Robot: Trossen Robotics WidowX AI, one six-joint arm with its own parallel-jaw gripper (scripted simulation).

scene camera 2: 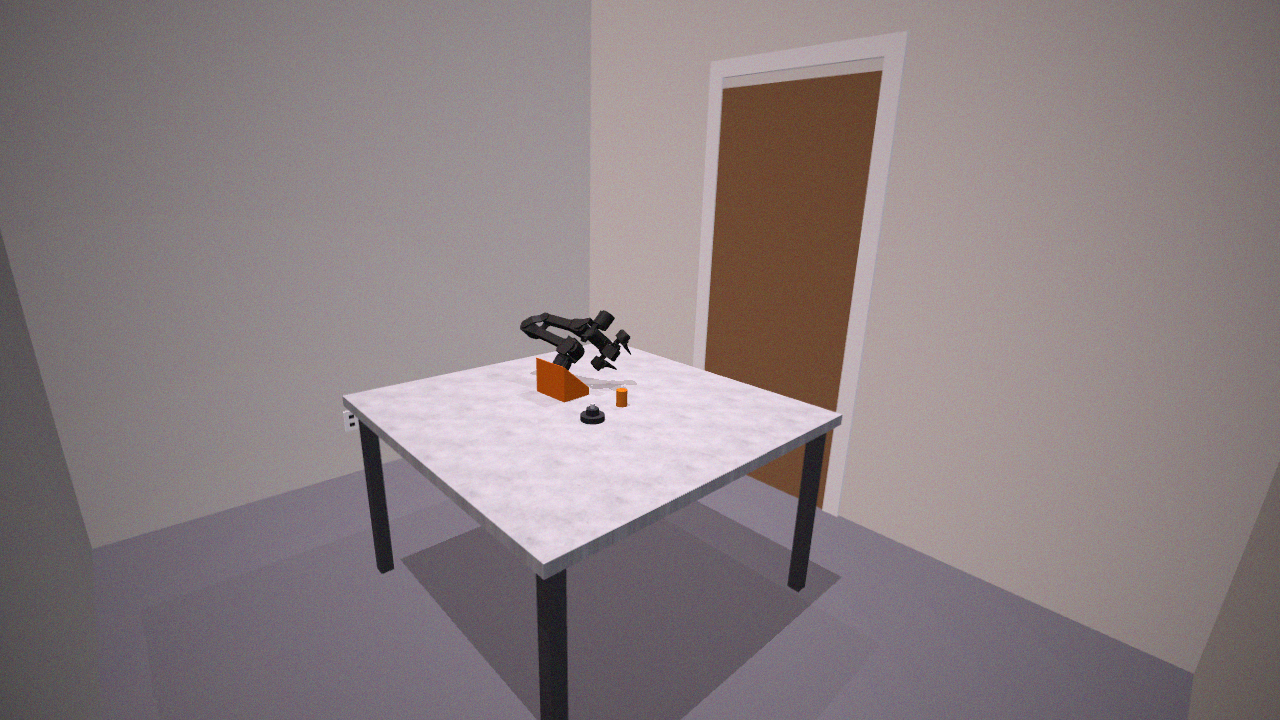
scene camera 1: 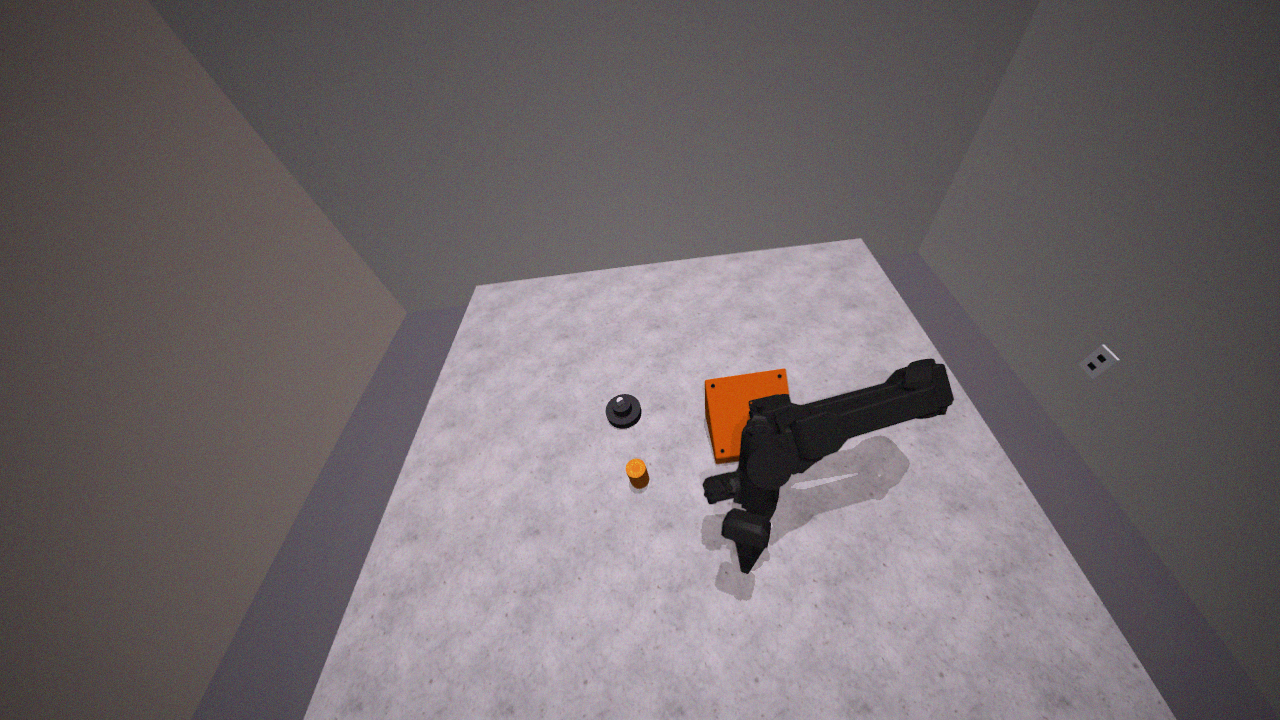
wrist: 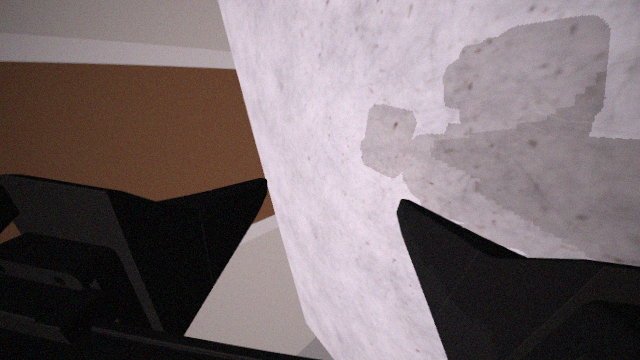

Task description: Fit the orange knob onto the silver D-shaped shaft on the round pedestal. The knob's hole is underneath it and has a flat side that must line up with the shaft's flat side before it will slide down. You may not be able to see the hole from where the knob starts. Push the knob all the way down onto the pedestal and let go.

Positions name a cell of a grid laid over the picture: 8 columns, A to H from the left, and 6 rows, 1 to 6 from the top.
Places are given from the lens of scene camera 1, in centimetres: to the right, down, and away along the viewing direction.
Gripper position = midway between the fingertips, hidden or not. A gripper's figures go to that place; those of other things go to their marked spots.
my gripper (scene camera 1: E5): 17, 32, 59
round pedestal (scene camera 1: D4): -4, 12, 85
